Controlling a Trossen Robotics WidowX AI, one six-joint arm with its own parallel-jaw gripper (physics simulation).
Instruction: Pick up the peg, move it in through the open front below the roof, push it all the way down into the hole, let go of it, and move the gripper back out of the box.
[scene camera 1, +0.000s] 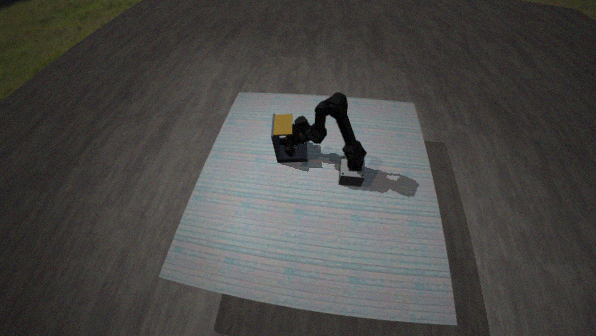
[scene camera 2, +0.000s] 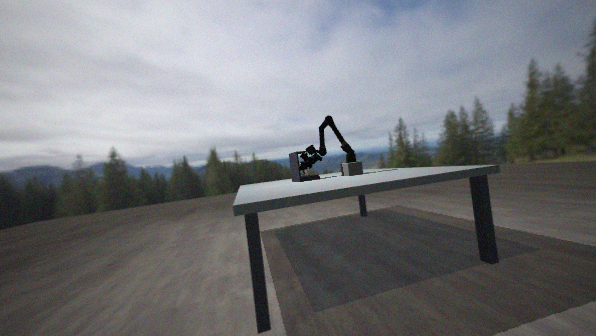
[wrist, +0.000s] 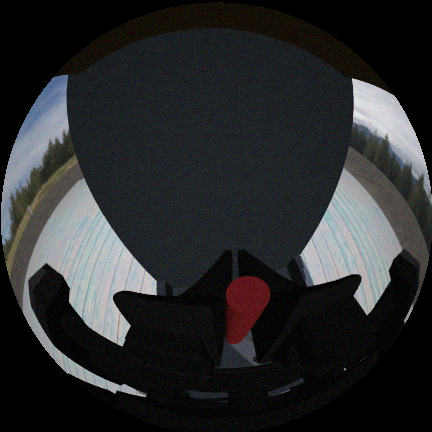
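Pixels of known places: gripper, fingertip midpoint: (scene camera 1: 279, 143) (wrist: 234, 255); arm's base, link origin: (scene camera 1: 354, 165) (scene camera 2: 351, 162).
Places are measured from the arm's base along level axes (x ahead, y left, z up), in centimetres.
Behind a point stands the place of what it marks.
The red peg (wrist: 248, 294) {x 34.9, y -15.5, z 2.7 cm} stands between the two black fingers of my gripper (wrist: 234, 255) {x 39.0, y -16.0, z -1.7 cm} (scene camera 1: 289, 149) {x 39.0, y -16.0, z -1.7 cm} in the wrist view. The gripper is shut on it, inside the box under the roof. The box has a yellow roof (scene camera 1: 283, 125) {x 35.1, y -15.5, z 12.6 cm}, seen from below as a dark brown band (wrist: 215, 15) in the wrist view, a dark back wall (wrist: 210, 150) {x 39.8, y -14.9, z 5.2 cm} (scene camera 2: 294, 167) {x 40.8, y -15.6, z 1.1 cm} and a dark base (scene camera 1: 295, 156) {x 30.5, y -12.2, z -9.2 cm}. The peg's far end points at the grey base (wrist: 240, 356) {x 30.6, y -15.8, z -9.1 cm}. The hole does not show, and I cannot tell whether the peg's end is in it.
The arm (scene camera 1: 345, 125) {x 8.0, y -1.7, z 26.3 cm} (scene camera 2: 328, 121) {x 14.4, y -2.3, z 32.2 cm} reaches from its grey mount block (scene camera 1: 351, 179) {x 1.7, y 6.2, z -3.2 cm} (scene camera 2: 352, 168) {x 4.0, y 5.9, z -4.7 cm} to the box's open front. The box's back wall is close ahead of the fingers, with the roof overhead. The box and mount stand on the pale striped table top (scene camera 1: 310, 240) {x 21.9, y 34.4, z -9.9 cm} (scene camera 2: 400, 176) {x 9.4, y 53.2, z -9.8 cm}.
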